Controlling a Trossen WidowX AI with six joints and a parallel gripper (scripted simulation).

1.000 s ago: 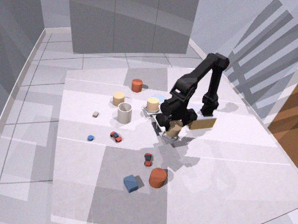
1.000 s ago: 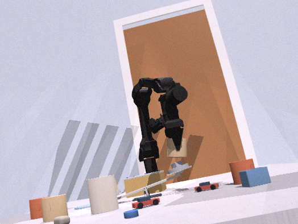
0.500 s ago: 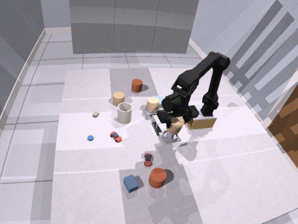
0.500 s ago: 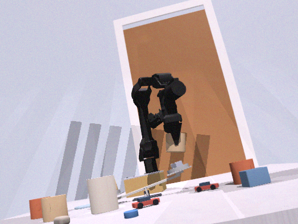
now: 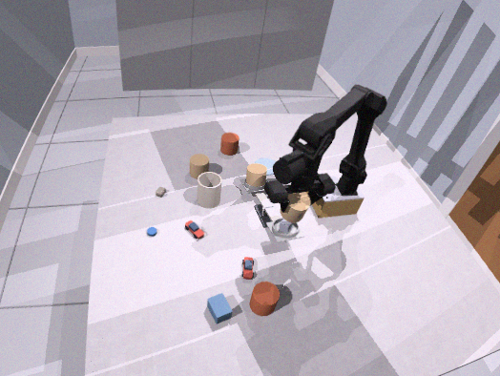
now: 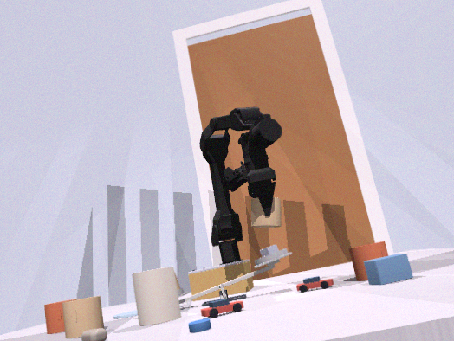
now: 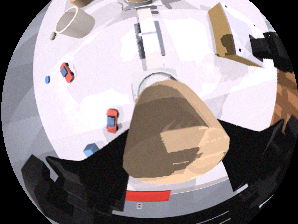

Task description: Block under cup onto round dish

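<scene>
My gripper tip is 10 mm to the left of the pale grey block and 80 mm above it. Also, from my gripper tip: cream cup (210 mm ahead, 220 mm to the right, 130 mm below); pale blue round dish (30 mm behind, 390 mm to the right, 170 mm below); blue block (230 mm ahead, 200 mm to the left, 150 mm below).
</scene>
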